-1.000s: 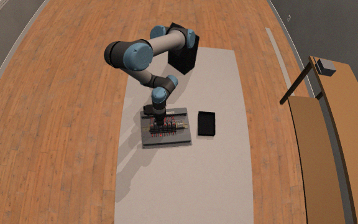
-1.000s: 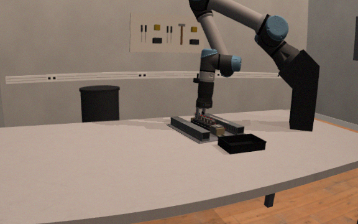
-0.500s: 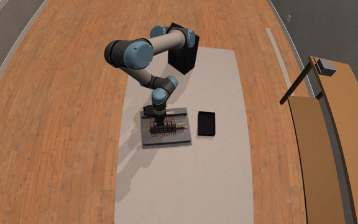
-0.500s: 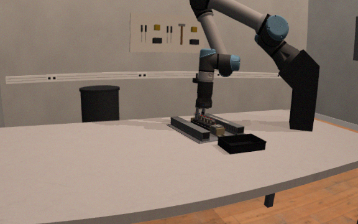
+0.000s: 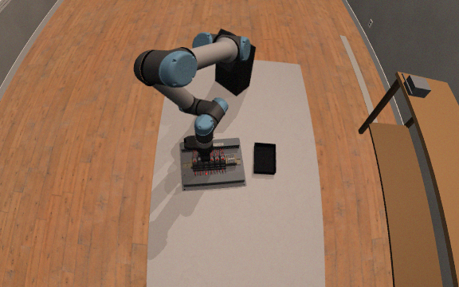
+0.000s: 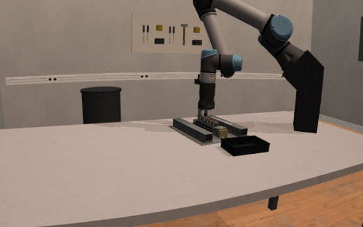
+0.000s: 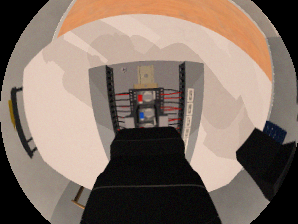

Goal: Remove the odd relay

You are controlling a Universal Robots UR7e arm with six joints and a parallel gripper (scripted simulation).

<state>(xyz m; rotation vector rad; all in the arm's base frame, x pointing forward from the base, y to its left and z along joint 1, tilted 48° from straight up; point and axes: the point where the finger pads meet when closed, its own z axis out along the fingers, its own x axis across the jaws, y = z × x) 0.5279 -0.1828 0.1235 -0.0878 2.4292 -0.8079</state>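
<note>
Now: hand 30 mm to the left of the red-button relay and 10 mm above it. The rest, counted from my hand: grey relay panel (60 mm to the left, 40 mm below, 10 mm ahead); then black parts tray (320 mm to the left, 50 mm ahead, 40 mm below).
</note>
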